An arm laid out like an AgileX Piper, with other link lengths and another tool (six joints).
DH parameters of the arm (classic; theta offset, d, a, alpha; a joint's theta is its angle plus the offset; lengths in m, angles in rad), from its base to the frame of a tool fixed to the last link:
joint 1: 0 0.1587 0 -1.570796
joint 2: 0.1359 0 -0.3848 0
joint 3: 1.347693 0 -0.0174 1.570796
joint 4: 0 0.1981 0 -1.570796
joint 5: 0 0 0 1.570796
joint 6: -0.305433 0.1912 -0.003 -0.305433
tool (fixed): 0 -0.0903 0 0
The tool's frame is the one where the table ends.
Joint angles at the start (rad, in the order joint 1, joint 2, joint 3, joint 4, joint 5, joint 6):
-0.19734, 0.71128, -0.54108, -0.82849, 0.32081, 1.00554
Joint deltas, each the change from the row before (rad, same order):
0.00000, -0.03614, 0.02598, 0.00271, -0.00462, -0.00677
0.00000, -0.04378, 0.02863, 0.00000, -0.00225, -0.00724
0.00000, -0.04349, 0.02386, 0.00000, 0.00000, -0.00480
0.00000, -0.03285, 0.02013, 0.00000, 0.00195, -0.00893
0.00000, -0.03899, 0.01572, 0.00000, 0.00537, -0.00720
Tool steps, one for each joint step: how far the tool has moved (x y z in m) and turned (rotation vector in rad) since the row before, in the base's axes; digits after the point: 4 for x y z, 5 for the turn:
-0.0095, 0.0023, -0.0061, -0.00557, -0.01085, 0.00511
-0.0113, 0.0025, -0.0071, -0.00948, -0.01343, 0.00362
-0.0109, 0.0022, -0.0064, -0.00806, -0.01730, 0.00122
-0.0080, 0.0015, -0.0058, -0.01014, -0.00752, 0.00071
-0.0094, 0.0015, -0.0051, -0.01026, -0.01628, -0.00232

